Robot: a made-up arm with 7 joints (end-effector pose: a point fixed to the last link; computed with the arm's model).
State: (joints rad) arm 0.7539 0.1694 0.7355 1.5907 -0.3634 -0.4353 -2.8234
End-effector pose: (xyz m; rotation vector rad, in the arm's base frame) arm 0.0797 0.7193 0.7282 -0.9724 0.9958 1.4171
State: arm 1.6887 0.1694 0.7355 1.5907 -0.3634 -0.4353 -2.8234
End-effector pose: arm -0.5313 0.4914 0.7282 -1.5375 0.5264 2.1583
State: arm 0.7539 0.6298 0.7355 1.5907 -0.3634 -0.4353 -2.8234
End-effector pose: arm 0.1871 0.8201 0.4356 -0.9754 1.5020 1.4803
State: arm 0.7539 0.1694 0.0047 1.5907 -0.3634 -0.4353 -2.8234
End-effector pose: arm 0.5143 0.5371 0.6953 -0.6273 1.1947 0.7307
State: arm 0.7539 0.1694 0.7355 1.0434 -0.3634 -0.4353 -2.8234
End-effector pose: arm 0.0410 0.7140 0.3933 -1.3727 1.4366 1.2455
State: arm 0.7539 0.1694 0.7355 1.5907 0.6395 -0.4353 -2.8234
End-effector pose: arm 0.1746 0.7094 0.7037 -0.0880 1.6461 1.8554
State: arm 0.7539 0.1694 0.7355 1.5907 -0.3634 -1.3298 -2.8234
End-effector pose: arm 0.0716 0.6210 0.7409 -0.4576 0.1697 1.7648
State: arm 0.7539 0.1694 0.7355 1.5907 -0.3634 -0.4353 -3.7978
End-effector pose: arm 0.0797 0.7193 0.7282 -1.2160 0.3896 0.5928
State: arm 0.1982 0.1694 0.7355 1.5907 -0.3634 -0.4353 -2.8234
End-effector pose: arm 0.4472 0.5690 0.7282 -0.6246 1.1552 0.9507
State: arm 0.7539 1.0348 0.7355 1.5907 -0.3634 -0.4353 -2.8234
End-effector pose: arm 0.1943 0.8268 0.1471 -0.9432 1.9601 1.4908
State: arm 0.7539 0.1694 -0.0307 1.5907 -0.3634 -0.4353 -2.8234
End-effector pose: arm 0.5310 0.5207 0.6951 -0.6098 1.2010 0.6973
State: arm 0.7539 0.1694 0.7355 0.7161 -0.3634 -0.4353 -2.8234
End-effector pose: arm 0.0125 0.6254 0.2126 -1.6053 1.6949 1.0917
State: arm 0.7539 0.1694 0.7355 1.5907 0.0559 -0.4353 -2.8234
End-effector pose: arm 0.1222 0.7162 0.7298 -0.6379 1.2834 1.6291
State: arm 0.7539 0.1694 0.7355 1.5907 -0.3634 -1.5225 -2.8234
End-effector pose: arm 0.0728 0.6006 0.7323 -0.3369 -0.0128 1.8051
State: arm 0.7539 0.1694 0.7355 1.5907 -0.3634 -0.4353 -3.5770
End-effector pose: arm 0.0797 0.7193 0.7282 -1.1811 0.5281 0.7820
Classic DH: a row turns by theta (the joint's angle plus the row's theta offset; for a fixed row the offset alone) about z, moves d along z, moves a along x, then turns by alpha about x. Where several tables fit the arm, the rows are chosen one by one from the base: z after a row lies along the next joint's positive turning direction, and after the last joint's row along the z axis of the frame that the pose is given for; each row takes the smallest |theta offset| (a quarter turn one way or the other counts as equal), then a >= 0, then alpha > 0; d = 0 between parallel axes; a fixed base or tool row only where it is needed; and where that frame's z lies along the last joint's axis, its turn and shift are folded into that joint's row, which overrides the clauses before.
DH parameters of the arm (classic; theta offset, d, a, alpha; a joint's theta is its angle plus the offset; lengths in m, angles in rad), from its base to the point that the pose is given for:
joint 1: 0 0.2675 0 -1.5708
joint 2: 0 0 0 1.5708
joint 3: 0 0.3189 0.0793 1.5708
joint 4: 0 0 0.1206 1.5708
joint 5: 0 0.5329 0 1.5708
joint 6: 0 0 0.0709 -1.5708
joint 7: 0 0.0905 0 0

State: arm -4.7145 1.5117 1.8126 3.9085 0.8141 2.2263 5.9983
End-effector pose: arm 0.3333 0.6723 0.3116 -0.1607 -0.7222 0.7209
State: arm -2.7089 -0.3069 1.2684 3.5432 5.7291 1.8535 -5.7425
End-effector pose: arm 0.1515 0.2706 1.0661 0.4749 -1.3579 1.4719
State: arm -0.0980 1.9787 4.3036 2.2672 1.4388 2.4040 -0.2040
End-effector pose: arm 0.6485 -0.4825 0.0315 2.2998 -1.2611 -1.4296
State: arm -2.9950 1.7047 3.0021 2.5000 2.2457 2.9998 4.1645
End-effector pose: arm -0.8039 -0.0837 0.3801 -1.3723 1.6657 -0.3517
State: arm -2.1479 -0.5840 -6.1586 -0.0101 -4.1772 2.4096 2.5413
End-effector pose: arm -0.0601 -0.3270 0.2356 0.6170 0.4226 1.2969
